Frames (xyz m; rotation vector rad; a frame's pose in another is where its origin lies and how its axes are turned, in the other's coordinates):
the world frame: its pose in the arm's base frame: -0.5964 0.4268 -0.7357 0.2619 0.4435 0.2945
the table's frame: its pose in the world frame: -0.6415 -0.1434 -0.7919 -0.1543 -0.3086 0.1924
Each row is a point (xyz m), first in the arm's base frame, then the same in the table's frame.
Working: the arm's base frame: its pose in the table's frame: 1.1627 -0.5907 1.4280 -0.1948 -0.0894 -0.4664

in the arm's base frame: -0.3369 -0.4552 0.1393
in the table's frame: 0.6502 -0.8127 1.5959
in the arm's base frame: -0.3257 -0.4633 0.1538
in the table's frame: 0.6559 -0.8217 1.6129
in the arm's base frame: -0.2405 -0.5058 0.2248
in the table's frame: 0.7095 -0.8815 1.7005
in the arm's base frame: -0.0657 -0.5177 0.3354
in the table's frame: 0.8551 -0.9456 1.8333
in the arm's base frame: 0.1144 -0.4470 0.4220
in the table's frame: 1.0439 -0.9446 1.9296
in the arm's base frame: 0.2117 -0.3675 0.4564
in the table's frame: 1.1652 -0.9105 1.9627
